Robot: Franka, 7 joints.
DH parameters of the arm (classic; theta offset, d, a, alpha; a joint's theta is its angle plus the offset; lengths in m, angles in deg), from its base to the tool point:
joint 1: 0 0.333 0 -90
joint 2: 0 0 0 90
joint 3: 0 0.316 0.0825 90
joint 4: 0 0 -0.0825 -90
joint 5: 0 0.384 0 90
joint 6: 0 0 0.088 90
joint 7: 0 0.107 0 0
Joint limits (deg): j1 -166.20..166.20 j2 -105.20..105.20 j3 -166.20..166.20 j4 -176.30..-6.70 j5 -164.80..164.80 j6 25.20..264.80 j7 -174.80..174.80
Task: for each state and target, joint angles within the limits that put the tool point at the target. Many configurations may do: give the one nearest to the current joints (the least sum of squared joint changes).
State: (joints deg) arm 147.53 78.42 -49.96 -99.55 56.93 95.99 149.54
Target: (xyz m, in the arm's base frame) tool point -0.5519 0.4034 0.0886
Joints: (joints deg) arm 166.20 65.20 -36.61 -76.10 62.23 98.79 149.54
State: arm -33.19 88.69 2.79 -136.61 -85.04 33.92 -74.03
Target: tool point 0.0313 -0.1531 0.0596
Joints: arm -30.03 79.49 1.36 -152.03 -77.44 26.72 -74.03
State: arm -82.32 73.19 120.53 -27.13 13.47 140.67 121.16
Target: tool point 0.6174 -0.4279 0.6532
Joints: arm -69.17 78.33 113.09 -52.91 12.54 127.99 121.16
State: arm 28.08 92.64 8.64 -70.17 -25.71 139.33 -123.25
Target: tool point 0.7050 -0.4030 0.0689
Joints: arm -25.77 87.16 -11.95 -36.23 -22.70 148.87 -123.25
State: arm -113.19 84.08 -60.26 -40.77 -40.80 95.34 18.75
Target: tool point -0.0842 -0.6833 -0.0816
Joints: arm -74.82 103.90 -37.40 -35.10 -36.35 98.29 18.75
